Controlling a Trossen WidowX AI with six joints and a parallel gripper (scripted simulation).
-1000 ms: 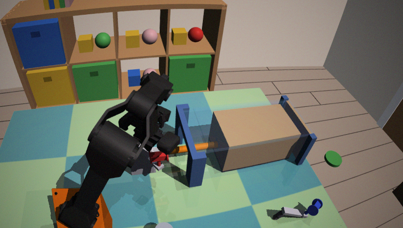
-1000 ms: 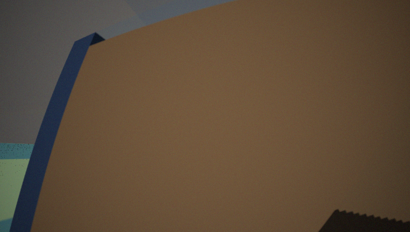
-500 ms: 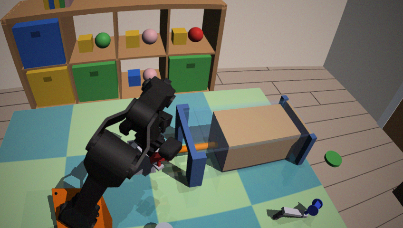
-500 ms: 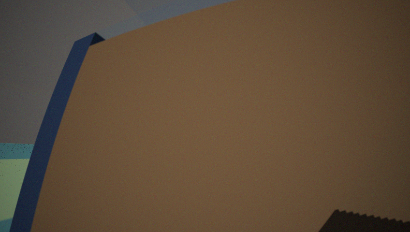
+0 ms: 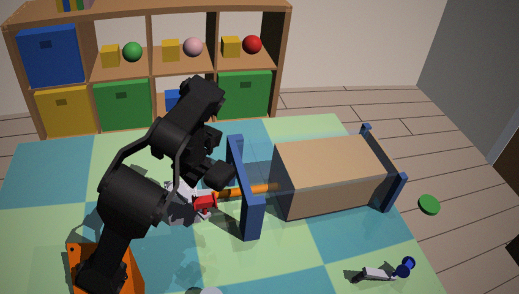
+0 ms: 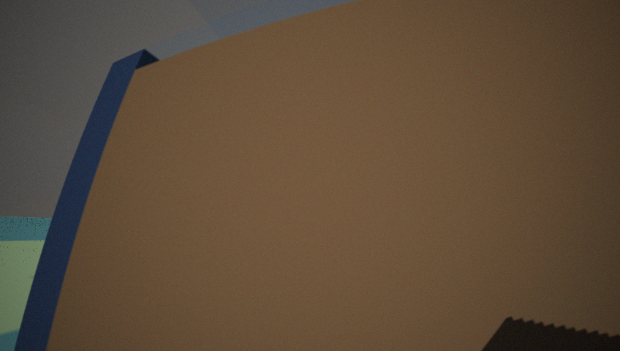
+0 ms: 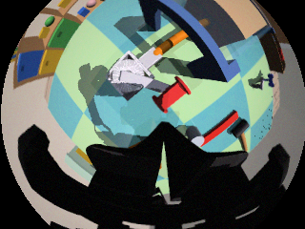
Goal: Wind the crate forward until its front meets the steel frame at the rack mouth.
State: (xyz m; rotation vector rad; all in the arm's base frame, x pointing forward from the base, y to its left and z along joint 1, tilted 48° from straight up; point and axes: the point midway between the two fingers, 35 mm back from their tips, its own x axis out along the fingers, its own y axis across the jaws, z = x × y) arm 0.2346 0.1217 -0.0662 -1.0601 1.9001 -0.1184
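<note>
Now: gripper tip 30 mm short of the red knob and 80 mm above it. Round my gripper tip: blue frame 140 mm ahead, 80 mm to the left, 110 mm below; crank handle 10 mm ahead, 40 mm to the left, 110 mm below; grey winch 30 mm behind, 90 mm to the left, 180 mm below.
</note>
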